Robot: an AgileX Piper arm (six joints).
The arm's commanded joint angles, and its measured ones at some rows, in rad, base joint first. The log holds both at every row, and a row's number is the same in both.
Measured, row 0:
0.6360, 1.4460, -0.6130, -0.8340, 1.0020, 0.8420
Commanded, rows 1 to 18:
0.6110, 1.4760, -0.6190, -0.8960, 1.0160, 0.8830
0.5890, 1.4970, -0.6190, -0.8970, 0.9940, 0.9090
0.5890, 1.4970, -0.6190, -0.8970, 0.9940, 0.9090
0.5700, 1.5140, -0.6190, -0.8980, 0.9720, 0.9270
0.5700, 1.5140, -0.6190, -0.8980, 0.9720, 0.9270
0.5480, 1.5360, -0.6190, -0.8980, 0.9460, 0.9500
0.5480, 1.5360, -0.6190, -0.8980, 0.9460, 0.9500
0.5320, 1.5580, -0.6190, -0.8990, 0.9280, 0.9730
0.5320, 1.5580, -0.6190, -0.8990, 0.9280, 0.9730
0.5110, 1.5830, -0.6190, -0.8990, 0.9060, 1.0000
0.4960, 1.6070, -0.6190, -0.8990, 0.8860, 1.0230
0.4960, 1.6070, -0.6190, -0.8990, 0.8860, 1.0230
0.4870, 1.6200, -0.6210, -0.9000, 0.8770, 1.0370
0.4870, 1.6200, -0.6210, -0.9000, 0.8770, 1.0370
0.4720, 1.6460, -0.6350, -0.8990, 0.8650, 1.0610
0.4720, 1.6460, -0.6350, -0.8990, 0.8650, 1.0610
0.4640, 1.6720, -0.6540, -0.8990, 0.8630, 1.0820
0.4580, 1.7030, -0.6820, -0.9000, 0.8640, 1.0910
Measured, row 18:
0.4700, 1.6710, -0.6470, -0.8440, 0.8230, 1.0660
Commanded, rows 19 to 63:
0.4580, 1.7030, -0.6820, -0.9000, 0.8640, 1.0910
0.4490, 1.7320, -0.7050, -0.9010, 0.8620, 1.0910
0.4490, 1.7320, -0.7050, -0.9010, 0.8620, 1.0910
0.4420, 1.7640, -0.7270, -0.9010, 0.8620, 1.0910
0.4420, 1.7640, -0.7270, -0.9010, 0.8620, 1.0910
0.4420, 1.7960, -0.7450, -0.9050, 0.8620, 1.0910
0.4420, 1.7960, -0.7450, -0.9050, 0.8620, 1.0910
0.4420, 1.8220, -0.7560, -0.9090, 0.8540, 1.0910
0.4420, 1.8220, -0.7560, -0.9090, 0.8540, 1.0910
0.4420, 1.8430, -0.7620, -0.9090, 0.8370, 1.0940
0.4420, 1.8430, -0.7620, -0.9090, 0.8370, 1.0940
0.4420, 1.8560, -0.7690, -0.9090, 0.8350, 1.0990
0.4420, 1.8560, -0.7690, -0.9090, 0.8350, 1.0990
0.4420, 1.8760, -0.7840, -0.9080, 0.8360, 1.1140
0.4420, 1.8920, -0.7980, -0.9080, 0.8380, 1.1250
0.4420, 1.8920, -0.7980, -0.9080, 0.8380, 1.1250
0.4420, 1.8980, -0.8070, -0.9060, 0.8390, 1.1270
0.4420, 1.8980, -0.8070, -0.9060, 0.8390, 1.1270
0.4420, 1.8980, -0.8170, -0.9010, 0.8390, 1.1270
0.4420, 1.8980, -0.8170, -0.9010, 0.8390, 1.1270
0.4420, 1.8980, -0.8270, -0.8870, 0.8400, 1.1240
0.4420, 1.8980, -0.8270, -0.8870, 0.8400, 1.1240
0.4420, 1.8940, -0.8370, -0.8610, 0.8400, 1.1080
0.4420, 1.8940, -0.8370, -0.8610, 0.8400, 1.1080
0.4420, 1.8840, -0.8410, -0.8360, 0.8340, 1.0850
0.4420, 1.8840, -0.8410, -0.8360, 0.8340, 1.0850
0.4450, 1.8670, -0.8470, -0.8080, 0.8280, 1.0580
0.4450, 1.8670, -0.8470, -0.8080, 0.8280, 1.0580
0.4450, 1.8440, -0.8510, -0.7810, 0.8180, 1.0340
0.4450, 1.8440, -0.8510, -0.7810, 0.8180, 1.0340
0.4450, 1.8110, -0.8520, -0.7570, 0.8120, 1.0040
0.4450, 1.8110, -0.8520, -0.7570, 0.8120, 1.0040
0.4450, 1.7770, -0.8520, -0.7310, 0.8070, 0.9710
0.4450, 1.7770, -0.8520, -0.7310, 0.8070, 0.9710
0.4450, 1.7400, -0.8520, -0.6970, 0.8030, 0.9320
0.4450, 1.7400, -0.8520, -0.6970, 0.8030, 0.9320
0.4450, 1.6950, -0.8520, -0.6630, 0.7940, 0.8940
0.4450, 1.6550, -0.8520, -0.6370, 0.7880, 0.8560
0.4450, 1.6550, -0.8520, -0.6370, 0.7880, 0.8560
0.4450, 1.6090, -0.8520, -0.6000, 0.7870, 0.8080
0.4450, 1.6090, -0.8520, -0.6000, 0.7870, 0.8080
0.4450, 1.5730, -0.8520, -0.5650, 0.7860, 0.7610
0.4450, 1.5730, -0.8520, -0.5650, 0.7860, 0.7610
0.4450, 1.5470, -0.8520, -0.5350, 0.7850, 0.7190
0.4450, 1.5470, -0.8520, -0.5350, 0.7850, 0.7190
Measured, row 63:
0.4470, 1.6010, -0.8490, -0.5930, 0.7830, 0.8080
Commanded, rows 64 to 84:
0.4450, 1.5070, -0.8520, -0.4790, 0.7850, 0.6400
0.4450, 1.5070, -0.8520, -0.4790, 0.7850, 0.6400
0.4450, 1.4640, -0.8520, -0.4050, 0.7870, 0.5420
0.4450, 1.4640, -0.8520, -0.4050, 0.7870, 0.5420
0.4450, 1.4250, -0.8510, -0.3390, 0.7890, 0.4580
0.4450, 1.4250, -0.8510, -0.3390, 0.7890, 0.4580
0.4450, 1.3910, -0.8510, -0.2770, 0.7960, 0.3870
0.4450, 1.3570, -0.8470, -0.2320, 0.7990, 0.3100
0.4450, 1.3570, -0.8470, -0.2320, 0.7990, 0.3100
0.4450, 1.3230, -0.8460, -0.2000, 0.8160, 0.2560
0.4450, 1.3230, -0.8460, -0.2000, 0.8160, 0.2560
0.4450, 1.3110, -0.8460, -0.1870, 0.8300, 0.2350
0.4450, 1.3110, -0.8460, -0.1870, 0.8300, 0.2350
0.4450, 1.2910, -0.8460, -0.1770, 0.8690, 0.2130
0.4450, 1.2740, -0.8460, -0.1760, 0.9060, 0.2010
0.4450, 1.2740, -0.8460, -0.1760, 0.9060, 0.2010
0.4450, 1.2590, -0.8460, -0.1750, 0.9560, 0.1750
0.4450, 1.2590, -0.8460, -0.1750, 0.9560, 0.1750
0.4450, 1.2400, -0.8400, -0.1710, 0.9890, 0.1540
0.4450, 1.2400, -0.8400, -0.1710, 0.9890, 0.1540
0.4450, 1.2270, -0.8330, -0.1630, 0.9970, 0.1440
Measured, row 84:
0.4470, 1.2440, -0.8430, -0.1750, 0.9650, 0.1740
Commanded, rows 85 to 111:
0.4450, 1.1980, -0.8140, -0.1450, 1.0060, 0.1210
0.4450, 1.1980, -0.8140, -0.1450, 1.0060, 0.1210
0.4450, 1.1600, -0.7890, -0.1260, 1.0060, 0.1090
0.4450, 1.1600, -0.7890, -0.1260, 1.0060, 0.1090
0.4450, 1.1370, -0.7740, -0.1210, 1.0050, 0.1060
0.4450, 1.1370, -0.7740, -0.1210, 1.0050, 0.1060
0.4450, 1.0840, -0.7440, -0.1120, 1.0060, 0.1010
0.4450, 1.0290, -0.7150, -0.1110, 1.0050, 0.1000
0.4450, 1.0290, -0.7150, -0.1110, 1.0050, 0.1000
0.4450, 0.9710, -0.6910, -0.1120, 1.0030, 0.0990
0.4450, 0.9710, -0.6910, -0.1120, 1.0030, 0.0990
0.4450, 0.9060, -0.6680, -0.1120, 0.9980, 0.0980
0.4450, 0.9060, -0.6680, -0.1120, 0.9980, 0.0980
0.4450, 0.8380, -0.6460, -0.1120, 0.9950, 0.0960
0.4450, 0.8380, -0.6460, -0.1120, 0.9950, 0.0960
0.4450, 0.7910, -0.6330, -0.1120, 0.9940, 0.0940
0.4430, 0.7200, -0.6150, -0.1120, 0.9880, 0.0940
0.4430, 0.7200, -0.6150, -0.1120, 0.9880, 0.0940
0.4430, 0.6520, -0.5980, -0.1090, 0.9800, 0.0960
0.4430, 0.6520, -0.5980, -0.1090, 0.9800, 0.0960
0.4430, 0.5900, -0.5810, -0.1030, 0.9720, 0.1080
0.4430, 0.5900, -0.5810, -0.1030, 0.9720, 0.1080
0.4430, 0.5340, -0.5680, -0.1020, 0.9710, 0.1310
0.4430, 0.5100, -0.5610, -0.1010, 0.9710, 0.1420
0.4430, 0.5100, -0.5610, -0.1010, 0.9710, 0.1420
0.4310, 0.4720, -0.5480, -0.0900, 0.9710, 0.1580
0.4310, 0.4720, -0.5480, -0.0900, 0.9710, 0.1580
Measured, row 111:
0.4470, 0.5250, -0.5680, -0.1060, 0.9760, 0.1320
